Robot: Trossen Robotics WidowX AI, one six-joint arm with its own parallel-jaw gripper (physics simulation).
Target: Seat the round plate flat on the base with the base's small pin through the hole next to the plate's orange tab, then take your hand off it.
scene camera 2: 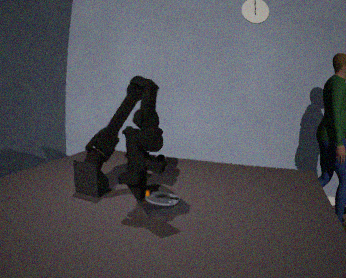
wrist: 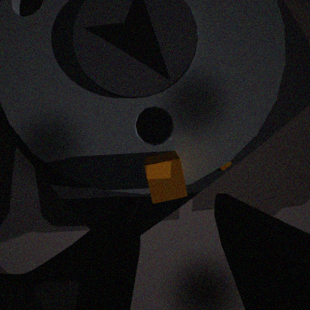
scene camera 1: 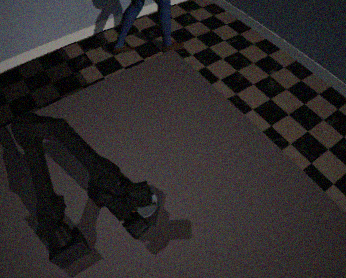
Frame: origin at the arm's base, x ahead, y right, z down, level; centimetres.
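Where they show: gripper, fingertip midpoint: (scene camera 2: 140,199) (scene camera 1: 129,219); arm's base, origin of the base link: (scene camera 2: 90,169) (scene camera 1: 63,243).
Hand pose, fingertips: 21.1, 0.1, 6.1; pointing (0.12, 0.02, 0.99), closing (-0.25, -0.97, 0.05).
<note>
Things, the pixels of their top centre, and the offset from my fingertips, as dx, dy, dz. Level surfaces: height alone.
- round grey plate, middle of its top: (scene camera 2: 162,191) (scene camera 1: 141,200) +6.0, -3.1, -3.0
- dark base, middle of its top: (scene camera 2: 162,196) (scene camera 1: 141,202) +5.9, -3.0, -1.3
- orange tab, middle of its top: (scene camera 2: 147,190) +1.8, -1.2, -3.0
- brown table top, its level: dz +2.5
The round grey plate (scene camera 1: 146,209) (scene camera 2: 162,203) (wrist: 240,65) lies over the dark base (scene camera 2: 172,209); whether it is flat on it is too dim to tell. In the wrist view a dark pointed shape shows through its large middle opening. The small round hole (wrist: 154,125) beside the orange tab (scene camera 2: 147,193) (wrist: 168,185) looks dark, and no pin can be made out in it. My gripper (scene camera 2: 142,196) (wrist: 177,205) is partly open and empty, its fingers apart on the tab's side of the plate. The arm partly covers the plate in scene camera 1.
The brown table top (scene camera 1: 165,115) (scene camera 2: 60,220) spreads around the arm, whose foot (scene camera 1: 72,250) (scene camera 2: 89,178) stands on it. Shadows fall beside the base. A person (scene camera 1: 165,22) (scene camera 2: 334,115) stands beyond the table edge. A small orange bit (wrist: 226,166) shows near the plate's rim.
</note>
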